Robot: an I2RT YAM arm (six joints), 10 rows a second.
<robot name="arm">
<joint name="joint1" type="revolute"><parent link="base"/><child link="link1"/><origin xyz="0 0 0.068" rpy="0 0 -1.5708"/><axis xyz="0 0 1"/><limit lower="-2.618" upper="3.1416"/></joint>
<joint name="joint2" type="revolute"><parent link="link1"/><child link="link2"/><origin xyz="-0.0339 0.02 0.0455" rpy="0 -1.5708 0"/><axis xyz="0 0 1"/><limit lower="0" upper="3.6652"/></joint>
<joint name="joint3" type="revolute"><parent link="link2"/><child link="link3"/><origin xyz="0 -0.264 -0.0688" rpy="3.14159 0 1.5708"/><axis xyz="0 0 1"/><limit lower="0" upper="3.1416"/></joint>
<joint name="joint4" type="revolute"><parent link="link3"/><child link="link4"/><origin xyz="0.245 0.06 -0.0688" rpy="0 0 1.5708"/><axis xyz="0 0 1"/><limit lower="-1.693" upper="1.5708"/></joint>
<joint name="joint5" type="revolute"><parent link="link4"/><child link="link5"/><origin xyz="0.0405 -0.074 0.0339" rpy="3.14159 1.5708 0"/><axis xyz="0 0 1"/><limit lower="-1.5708" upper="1.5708"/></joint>
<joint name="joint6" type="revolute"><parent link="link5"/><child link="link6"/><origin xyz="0 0.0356 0.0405" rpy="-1.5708 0 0"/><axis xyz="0 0 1"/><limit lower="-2.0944" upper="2.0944"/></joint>
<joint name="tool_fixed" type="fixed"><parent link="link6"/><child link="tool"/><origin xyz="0 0 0" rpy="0 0 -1.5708"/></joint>
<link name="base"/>
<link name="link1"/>
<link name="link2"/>
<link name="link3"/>
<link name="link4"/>
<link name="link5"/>
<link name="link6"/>
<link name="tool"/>
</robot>
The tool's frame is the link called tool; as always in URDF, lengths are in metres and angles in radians.
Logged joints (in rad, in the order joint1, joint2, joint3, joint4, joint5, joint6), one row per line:
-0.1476 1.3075 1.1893 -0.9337 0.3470 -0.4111
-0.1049 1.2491 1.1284 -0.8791 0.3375 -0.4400
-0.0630 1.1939 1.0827 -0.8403 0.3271 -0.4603
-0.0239 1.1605 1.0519 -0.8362 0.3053 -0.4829
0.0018 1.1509 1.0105 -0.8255 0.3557 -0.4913
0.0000 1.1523 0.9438 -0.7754 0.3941 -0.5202
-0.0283 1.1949 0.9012 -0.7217 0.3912 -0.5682
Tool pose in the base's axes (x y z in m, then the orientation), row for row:
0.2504 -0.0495 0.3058 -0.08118 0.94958 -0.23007 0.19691
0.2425 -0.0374 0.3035 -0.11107 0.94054 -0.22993 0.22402
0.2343 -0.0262 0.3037 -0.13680 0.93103 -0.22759 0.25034
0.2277 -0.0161 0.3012 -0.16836 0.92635 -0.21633 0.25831
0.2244 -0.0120 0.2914 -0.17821 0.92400 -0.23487 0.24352
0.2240 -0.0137 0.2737 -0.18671 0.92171 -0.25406 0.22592
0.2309 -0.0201 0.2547 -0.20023 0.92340 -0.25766 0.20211
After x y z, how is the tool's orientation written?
As a quaternion, x y z w.
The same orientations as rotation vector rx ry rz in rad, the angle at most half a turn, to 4 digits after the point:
-0.2273 2.6588 -0.6442
-0.3065 2.5958 -0.6346
-0.3724 2.5345 -0.6195
-0.4564 2.5114 -0.5865
-0.4868 2.5242 -0.6416
-0.5148 2.5413 -0.7005
-0.5591 2.5783 -0.7194

